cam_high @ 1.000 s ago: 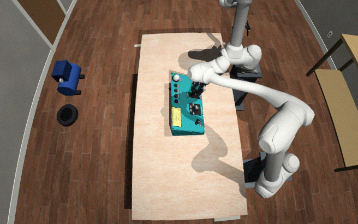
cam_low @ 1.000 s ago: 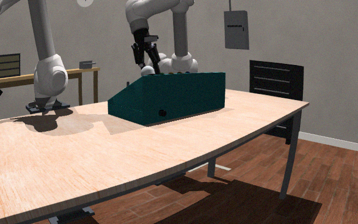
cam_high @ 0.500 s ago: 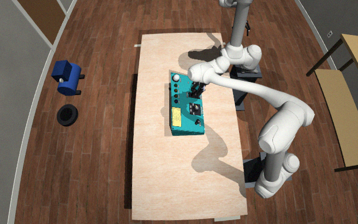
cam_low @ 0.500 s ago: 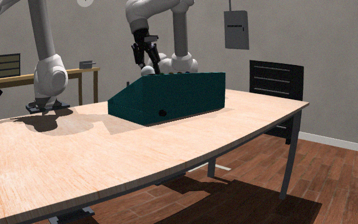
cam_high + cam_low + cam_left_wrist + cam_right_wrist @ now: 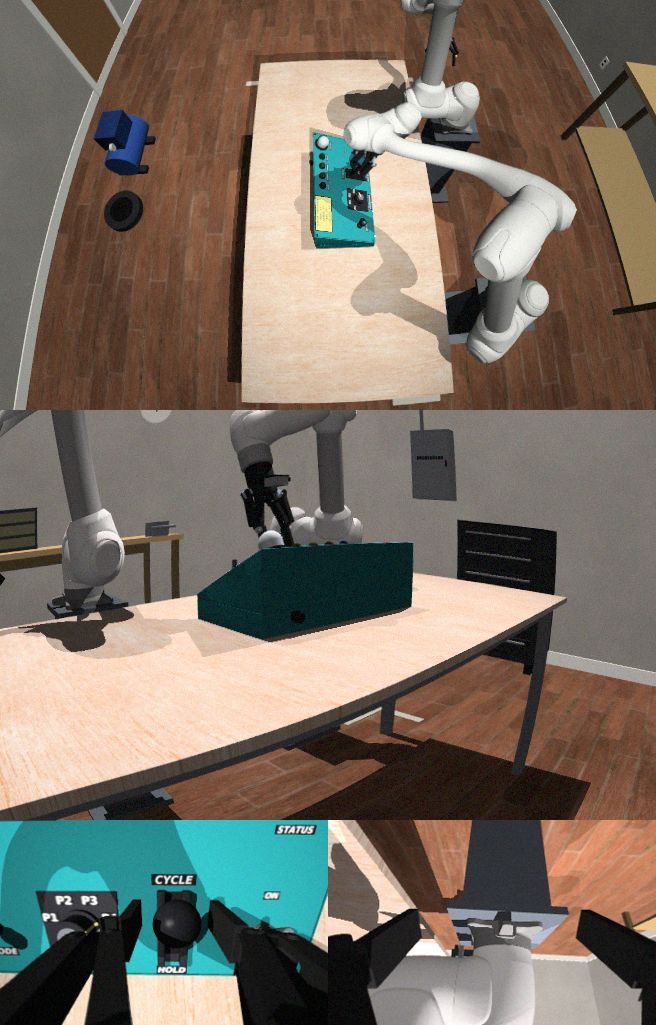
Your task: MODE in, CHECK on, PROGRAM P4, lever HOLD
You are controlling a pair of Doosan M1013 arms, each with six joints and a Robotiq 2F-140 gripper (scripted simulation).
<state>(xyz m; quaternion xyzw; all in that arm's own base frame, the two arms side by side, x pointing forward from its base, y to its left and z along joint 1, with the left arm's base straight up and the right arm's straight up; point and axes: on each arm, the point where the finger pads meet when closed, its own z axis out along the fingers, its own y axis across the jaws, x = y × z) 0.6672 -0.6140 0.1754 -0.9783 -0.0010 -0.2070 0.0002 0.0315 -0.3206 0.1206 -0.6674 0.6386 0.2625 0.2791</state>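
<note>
Right now my left hand is 5 cm above the lever. From my left hand the other things lie so: check toggle: 12 cm to the right, 7 cm below, 2 cm behind; mode knob: 24 cm to the left, 7 cm below, 1 cm ahead.
</note>
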